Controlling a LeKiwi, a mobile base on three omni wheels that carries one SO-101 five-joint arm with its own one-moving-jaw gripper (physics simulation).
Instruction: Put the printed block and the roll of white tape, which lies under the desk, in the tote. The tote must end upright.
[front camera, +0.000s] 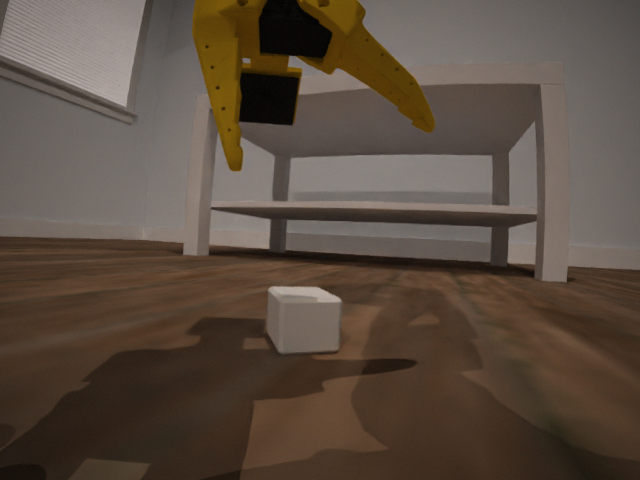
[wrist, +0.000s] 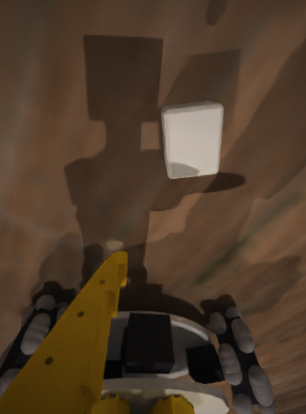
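Seen in the pictures: hand at its tool point: (front camera: 241, 160) (wrist: 126, 263); arm's base at its link origin: (wrist: 141, 401).
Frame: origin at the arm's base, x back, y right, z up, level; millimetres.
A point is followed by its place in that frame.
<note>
The printed block (front camera: 309, 325) {x -203, y 4, z -74 mm} (wrist: 194, 142) {x -224, y -1, z -61 mm} is white and box-shaped. It stands on the floor in front of the robot, near the middle of the front camera view and right of centre in the upper part of the wrist view. My gripper (front camera: 333, 149) is open and empty, high above the floor, its two yellow jaws spread wide in the front camera view. In the wrist view one notched jaw shows at lower left, with its tip pointing toward the block but apart from it. The roll of white tape and the tote do not show in either view.
A white desk (front camera: 552, 180) {x -575, y 469, z 108 mm} with a low shelf (front camera: 377, 211) {x -807, y 164, z 44 mm} stands beyond the block, near the wall. A window with blinds (front camera: 77, 41) {x -1535, y -1376, z 1026 mm} is at upper left. The robot's own base (wrist: 195, 330) {x -18, y 61, z -57 mm} and wheels show at the bottom of the wrist view. Gripper shadows lie around the block.
</note>
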